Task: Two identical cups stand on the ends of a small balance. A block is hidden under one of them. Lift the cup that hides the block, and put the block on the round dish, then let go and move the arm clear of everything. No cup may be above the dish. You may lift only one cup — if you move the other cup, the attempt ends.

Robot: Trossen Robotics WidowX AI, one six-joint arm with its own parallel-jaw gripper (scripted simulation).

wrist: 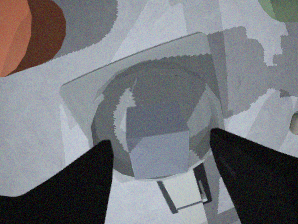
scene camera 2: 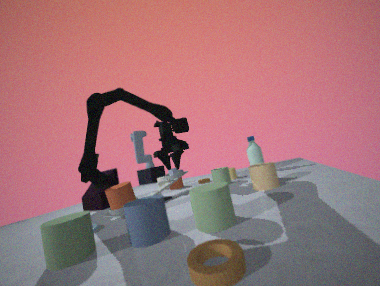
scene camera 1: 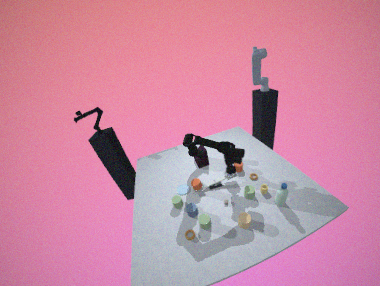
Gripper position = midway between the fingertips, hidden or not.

Observation:
In view: my gripper [scene camera 2: 174, 170].
My gripper is seen too in the wrist view [wrist: 161, 142].

